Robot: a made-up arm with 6 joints.
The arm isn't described. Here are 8 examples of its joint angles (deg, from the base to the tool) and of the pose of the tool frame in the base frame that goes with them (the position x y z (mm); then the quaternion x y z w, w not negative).
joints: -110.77 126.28 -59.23 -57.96 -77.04 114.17
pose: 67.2 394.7 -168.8 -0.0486 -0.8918 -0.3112 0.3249
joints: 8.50 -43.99 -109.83 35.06 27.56 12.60
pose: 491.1 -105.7 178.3 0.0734 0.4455 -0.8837 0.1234
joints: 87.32 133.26 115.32 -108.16 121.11 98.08
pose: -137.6 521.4 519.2 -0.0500 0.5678 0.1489 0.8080
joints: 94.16 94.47 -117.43 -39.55 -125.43 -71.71
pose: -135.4 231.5 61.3 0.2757 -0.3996 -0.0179 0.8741
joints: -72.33 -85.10 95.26 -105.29 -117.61 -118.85
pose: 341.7 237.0 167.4 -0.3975 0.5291 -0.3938 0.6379
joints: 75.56 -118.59 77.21 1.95 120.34 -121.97
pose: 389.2 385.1 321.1 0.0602 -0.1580 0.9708 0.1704
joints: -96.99 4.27 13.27 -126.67 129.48 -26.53
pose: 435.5 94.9 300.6 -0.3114 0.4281 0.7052 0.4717
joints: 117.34 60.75 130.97 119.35 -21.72 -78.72
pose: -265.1 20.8 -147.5 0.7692 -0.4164 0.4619 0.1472
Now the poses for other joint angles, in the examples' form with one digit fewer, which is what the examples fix.
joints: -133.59 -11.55 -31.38 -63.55 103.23 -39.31
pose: 154 16 -63 0.278 -0.175 0.678 0.658
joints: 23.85 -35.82 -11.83 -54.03 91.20 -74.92
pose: -303 121 282 0.793 0.426 -0.413 0.139
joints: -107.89 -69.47 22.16 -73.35 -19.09 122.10
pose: -30 519 57 0.199 -0.504 -0.595 0.594
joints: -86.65 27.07 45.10 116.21 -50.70 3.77
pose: 265 57 -241 0.738 0.582 -0.065 0.335
